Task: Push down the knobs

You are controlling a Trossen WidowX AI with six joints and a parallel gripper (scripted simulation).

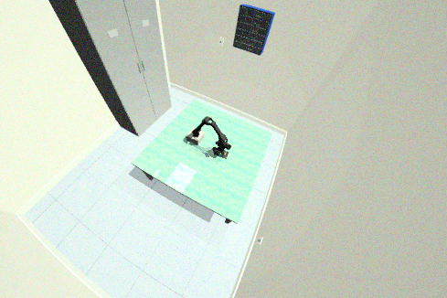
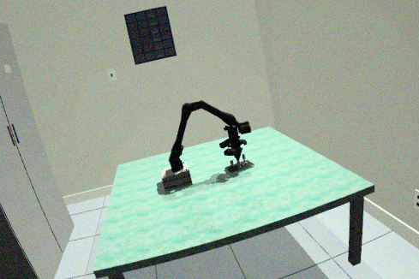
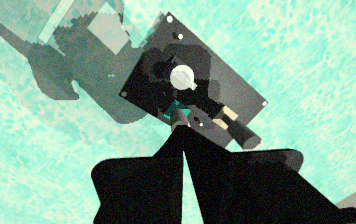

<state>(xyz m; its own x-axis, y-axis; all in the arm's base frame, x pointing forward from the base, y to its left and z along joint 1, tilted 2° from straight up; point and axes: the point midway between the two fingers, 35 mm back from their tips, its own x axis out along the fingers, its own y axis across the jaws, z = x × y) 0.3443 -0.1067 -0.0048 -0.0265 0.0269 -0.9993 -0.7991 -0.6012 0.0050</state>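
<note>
The grey round knob lies 2 cm below my gripper tip. Round my gripper tip: teal potentiometer (3 cm below).
</note>
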